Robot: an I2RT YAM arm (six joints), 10 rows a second.
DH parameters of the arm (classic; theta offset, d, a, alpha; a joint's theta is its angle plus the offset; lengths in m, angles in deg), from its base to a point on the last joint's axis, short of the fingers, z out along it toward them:
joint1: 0 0.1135 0.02 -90
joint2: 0 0 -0.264 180
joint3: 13.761 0 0.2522 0
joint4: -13.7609 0 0.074 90
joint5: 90 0 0 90
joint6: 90 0.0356 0 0
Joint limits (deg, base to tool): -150..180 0..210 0..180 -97..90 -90..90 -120..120
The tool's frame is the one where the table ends.
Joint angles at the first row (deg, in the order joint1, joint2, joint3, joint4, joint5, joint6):
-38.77 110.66 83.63 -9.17 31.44 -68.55
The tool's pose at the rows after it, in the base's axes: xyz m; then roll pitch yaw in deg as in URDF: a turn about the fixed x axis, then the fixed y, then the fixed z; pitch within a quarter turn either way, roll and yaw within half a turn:
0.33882 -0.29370 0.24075 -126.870 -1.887 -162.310
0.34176 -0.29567 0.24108 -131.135 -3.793 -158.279
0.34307 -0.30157 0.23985 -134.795 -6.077 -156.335
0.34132 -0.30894 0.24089 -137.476 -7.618 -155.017
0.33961 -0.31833 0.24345 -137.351 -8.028 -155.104
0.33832 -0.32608 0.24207 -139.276 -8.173 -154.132
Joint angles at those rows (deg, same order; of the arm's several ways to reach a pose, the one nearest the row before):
-38.84 112.72 88.67 -18.37 27.24 -69.67
-39.03 114.16 92.01 -23.76 23.95 -72.29
-39.59 116.20 95.75 -28.97 22.70 -74.28
-40.51 117.71 98.91 -33.01 21.67 -76.04
-41.55 118.75 100.96 -33.68 21.40 -77.14
-42.46 120.28 103.42 -36.08 19.94 -78.11

